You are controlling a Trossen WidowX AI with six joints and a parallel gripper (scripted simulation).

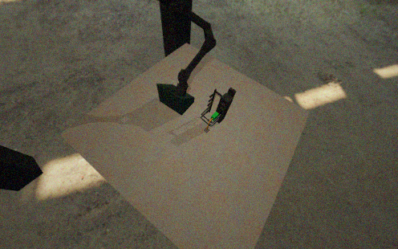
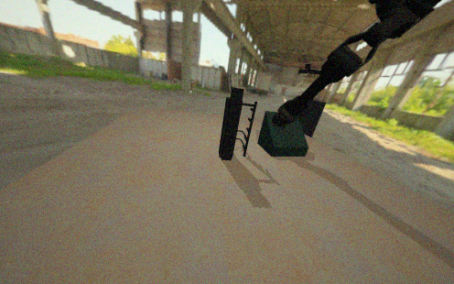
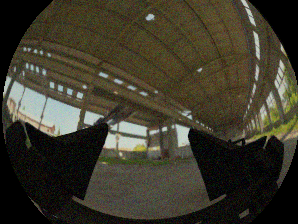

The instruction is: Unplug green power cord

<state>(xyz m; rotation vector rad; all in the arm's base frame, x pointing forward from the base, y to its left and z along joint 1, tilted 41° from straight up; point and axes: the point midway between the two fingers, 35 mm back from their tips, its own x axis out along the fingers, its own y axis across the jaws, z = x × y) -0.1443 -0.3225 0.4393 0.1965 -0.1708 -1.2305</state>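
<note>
Right now the green plug is 560 mm below my gripper tip, 470 mm ahead of it and 50 mm to the left of it.
</note>
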